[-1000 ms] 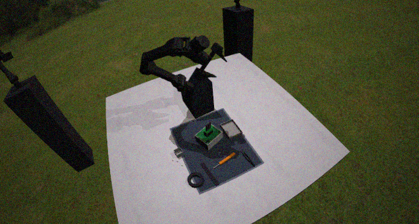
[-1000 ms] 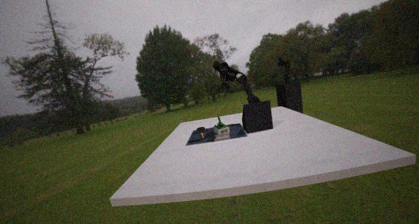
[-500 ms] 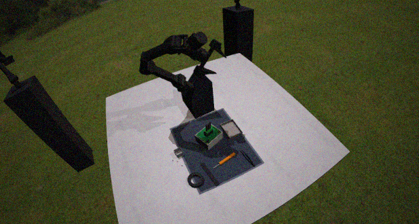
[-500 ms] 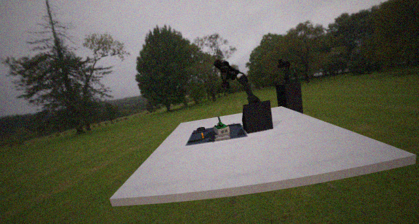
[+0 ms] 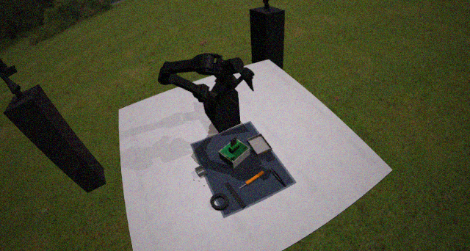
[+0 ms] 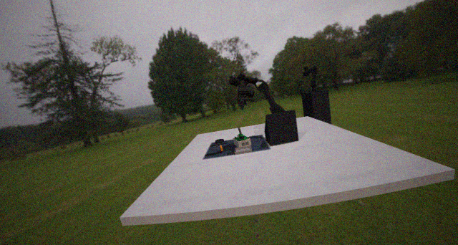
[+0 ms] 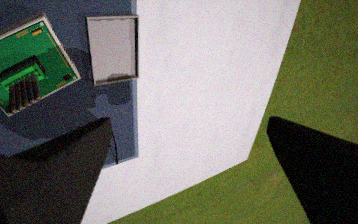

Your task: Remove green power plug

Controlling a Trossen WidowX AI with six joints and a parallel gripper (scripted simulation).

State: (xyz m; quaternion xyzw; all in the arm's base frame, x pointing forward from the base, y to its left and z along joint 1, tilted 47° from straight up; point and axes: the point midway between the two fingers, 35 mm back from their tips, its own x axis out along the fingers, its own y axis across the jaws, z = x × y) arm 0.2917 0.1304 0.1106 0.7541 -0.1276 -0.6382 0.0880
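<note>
The green power plug is 30 mm ahead of my gripper tip, 100 mm to the right of it and 220 mm below it. From my gripper tip the other things lie so: grey tray 50 mm ahead, 40 mm to the left, 300 mm below; dark bar 220 mm ahead, 220 mm to the right, 300 mm below; dark blue mat 80 mm ahead, 110 mm to the right, 300 mm below.
</note>
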